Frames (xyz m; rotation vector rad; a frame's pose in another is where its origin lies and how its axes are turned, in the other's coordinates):
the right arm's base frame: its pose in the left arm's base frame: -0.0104 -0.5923 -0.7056 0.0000 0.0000 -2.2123
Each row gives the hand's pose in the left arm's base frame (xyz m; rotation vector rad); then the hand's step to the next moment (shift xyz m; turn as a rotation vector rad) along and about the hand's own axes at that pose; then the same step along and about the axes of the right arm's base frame.
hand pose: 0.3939 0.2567 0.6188 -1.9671 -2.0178 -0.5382
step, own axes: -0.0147 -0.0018 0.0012 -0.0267 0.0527 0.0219
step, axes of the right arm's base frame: 0.0108 0.0067 -0.0077 -0.0219 0.0523 -0.0275
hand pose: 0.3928 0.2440 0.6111 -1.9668 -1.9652 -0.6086
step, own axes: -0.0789 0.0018 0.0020 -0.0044 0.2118 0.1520
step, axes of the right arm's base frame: 0.0521 0.0436 -0.0402 -0.1869 0.1405 -0.1154
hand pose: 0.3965 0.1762 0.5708 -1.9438 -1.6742 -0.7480
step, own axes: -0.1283 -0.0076 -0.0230 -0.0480 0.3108 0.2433
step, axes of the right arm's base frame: 0.1012 0.0458 -0.0687 -0.2589 0.2146 -0.2122
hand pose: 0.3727 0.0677 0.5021 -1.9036 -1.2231 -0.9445
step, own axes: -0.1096 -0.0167 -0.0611 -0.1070 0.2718 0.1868
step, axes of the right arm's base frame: 0.1116 0.0072 -0.0592 -0.1713 0.1979 -0.2274
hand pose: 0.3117 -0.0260 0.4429 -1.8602 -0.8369 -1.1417
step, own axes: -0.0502 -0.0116 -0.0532 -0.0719 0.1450 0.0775
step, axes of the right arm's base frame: 0.0678 -0.0118 -0.0274 -0.0657 0.1066 -0.1285
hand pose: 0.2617 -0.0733 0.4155 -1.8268 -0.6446 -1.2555
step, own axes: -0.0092 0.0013 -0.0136 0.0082 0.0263 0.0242
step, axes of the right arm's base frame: 0.0151 -0.0005 -0.0065 -0.0261 0.0252 -0.0054
